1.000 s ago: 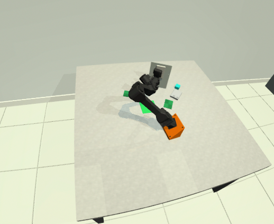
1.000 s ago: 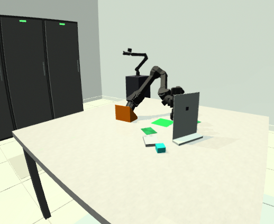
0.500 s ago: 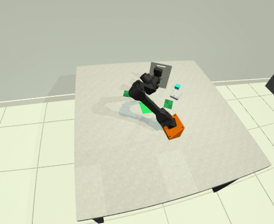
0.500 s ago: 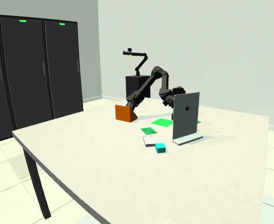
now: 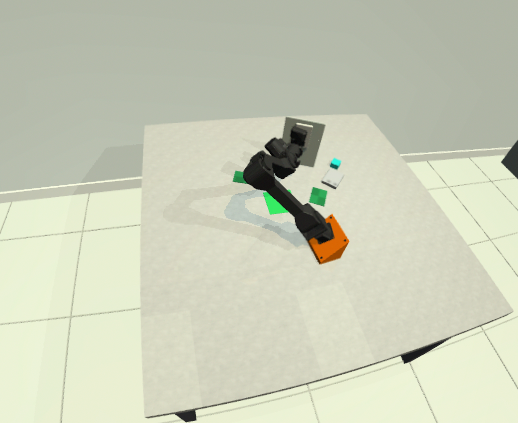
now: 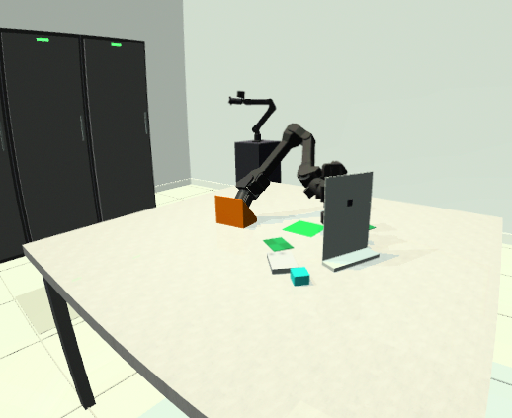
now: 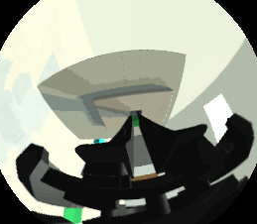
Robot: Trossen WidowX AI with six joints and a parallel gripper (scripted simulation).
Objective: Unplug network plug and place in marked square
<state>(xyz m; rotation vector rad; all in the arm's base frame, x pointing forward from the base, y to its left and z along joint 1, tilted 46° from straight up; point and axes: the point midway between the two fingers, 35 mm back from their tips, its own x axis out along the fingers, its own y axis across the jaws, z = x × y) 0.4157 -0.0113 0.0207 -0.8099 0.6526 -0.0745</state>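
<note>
My gripper tip is 210 mm past the green marked square, 160 mm above it and 120 mm to the right of it. The rest, counted from my gripper tip: network plug right at my gripper tip; then grey upright panel 50 mm below, 20 mm ahead, 10 mm to the right; then cyan cube 190 mm to the right, 150 mm below, 10 mm behind.
</note>
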